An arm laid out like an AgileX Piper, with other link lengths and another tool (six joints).
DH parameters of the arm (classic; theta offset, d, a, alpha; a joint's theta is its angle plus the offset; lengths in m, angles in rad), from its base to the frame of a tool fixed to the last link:
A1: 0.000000 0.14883 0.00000 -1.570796
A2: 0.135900 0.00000 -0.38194 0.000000
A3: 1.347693 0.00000 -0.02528 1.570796
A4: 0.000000 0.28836 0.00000 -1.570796
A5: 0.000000 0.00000 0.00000 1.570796
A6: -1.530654 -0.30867 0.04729 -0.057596
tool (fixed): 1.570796 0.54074 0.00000 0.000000
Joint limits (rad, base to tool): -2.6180..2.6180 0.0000..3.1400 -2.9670..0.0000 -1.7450..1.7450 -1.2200..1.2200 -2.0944..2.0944
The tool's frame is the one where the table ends.
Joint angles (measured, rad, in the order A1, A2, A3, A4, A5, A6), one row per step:
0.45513, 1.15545, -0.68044, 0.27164, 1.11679, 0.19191
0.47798, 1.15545, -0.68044, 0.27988, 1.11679, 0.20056
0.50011, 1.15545, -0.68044, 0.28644, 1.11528, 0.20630
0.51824, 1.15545, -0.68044, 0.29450, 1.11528, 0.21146
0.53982, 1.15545, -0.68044, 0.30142, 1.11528, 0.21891
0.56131, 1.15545, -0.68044, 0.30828, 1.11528, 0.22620
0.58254, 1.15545, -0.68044, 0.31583, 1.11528, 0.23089
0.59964, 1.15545, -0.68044, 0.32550, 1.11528, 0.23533
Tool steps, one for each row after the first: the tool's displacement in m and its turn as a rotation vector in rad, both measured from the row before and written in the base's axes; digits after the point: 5 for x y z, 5 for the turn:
-0.00319, 0.00462, 0.00026, 0.00647, 0.00563, 0.01137
-0.00263, 0.00417, 0.00017, 0.00563, 0.00299, 0.01372
-0.00280, 0.00380, 0.00026, 0.00624, 0.00500, 0.01011
-0.00324, 0.00393, 0.00026, 0.00507, 0.00524, 0.01180
-0.00333, 0.00381, 0.00028, 0.00490, 0.00531, 0.01190
-0.00335, 0.00377, 0.00029, 0.00551, 0.00508, 0.01388
-0.00323, 0.00368, 0.00037, 0.00705, 0.00624, 0.00920

